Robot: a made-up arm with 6 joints. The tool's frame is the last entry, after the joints. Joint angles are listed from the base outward. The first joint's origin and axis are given. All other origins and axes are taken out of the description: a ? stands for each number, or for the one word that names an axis. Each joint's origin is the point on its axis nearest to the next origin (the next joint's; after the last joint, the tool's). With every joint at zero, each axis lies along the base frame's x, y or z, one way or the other. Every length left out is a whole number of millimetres.
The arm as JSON. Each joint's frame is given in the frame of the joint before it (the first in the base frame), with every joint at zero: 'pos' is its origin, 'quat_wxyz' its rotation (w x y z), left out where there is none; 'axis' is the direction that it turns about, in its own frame. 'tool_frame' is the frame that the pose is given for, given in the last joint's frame.
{
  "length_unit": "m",
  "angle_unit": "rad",
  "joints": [
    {
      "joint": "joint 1",
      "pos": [
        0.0,
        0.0,
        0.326
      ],
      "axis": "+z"
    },
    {
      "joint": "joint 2",
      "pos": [
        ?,
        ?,
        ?
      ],
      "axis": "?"
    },
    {
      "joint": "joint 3",
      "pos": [
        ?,
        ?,
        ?
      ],
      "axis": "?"
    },
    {
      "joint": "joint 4",
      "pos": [
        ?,
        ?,
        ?
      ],
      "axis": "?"
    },
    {
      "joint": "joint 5",
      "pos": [
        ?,
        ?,
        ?
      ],
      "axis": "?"
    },
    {
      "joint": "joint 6",
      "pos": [
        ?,
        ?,
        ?
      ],
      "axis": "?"
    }
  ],
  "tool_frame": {
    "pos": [
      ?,
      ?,
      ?
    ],
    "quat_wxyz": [
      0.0,
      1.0,
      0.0,
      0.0
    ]
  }
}
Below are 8 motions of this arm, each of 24 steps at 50 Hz.
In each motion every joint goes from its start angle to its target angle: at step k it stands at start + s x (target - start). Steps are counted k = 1, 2, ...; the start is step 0. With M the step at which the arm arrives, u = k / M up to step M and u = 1 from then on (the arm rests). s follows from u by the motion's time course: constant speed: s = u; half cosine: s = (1 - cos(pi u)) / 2; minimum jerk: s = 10 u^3 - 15 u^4 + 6 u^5.
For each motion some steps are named. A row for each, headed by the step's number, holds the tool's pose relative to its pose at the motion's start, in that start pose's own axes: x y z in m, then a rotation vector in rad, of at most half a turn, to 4 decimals.
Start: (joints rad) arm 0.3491 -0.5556 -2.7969 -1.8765 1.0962 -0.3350
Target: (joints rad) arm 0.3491 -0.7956 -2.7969 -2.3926 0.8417 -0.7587
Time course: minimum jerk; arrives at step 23
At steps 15, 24:
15: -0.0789 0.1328 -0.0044 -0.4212 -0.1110 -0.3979
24: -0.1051 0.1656 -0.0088 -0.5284 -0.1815 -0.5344

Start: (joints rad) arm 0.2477 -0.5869 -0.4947 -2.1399 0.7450 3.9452
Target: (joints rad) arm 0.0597 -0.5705 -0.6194 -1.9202 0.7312 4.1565
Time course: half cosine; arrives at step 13
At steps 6, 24:
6: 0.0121 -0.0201 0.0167 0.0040 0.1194 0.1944
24: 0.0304 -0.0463 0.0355 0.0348 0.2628 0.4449

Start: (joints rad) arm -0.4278 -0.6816 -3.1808 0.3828 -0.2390 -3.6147
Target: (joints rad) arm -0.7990 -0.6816 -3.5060 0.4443 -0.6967 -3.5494
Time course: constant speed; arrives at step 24
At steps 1, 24:
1: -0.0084 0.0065 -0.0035 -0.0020 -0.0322 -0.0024
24: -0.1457 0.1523 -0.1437 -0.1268 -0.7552 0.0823

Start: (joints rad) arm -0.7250 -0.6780 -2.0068 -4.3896 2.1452 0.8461
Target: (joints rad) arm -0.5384 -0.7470 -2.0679 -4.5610 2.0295 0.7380
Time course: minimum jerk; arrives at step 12
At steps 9, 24:
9: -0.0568 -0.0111 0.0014 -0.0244 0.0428 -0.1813
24: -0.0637 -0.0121 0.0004 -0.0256 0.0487 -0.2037

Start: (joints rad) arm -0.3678 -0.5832 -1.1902 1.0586 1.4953 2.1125
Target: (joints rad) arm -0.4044 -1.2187 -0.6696 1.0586 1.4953 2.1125
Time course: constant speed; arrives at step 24
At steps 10, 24:
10: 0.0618 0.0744 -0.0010 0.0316 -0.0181 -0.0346
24: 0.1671 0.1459 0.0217 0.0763 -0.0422 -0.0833

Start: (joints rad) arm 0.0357 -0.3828 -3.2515 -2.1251 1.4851 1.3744
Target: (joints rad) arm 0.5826 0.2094 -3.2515 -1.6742 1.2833 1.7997
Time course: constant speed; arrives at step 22
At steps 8, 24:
8: -0.1894 -0.0211 -0.0757 0.1468 -0.3576 -0.0292
24: -0.3934 0.0421 -0.3429 0.2458 -1.0744 -0.0262

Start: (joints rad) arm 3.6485 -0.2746 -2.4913 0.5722 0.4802 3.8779
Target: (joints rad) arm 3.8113 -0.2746 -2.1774 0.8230 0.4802 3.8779
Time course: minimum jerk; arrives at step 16
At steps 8, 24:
8: 0.0156 -0.0582 0.0353 0.0736 0.1327 0.2056
24: 0.0448 -0.1163 0.0629 0.1557 0.2570 0.4093

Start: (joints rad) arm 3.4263 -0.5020 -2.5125 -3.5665 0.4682 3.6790
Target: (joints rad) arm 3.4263 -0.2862 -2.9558 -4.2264 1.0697 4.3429
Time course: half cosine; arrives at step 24
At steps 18, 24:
18: 0.0547 -0.0591 0.0337 0.6587 0.2335 0.0294
24: 0.0573 -0.0750 0.0298 0.7842 0.2104 0.0303

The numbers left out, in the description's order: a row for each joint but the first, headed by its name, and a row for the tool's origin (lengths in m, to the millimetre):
joint 2: xyz 0.0 0.0 0.0, axis +y
joint 3: xyz 0.071 0.0 0.38, axis +y
joint 4: xyz 0.058 0.0 -0.255, axis -z
joint 5: xyz 0.0 0.0 0.0, axis +y
joint 6: xyz 0.1 0.0 -0.128, axis -z
tool: xyz 0.0 0.0 0.0

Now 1 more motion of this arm.
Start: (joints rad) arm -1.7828 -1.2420 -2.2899 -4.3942 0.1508 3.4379
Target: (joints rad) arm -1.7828 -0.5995 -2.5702 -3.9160 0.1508 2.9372
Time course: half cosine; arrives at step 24
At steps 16, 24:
16: -0.1700 -0.2501 0.0510 0.1675 -0.1485 0.0145
24: -0.2227 -0.3380 0.0407 0.2241 -0.2018 0.0173

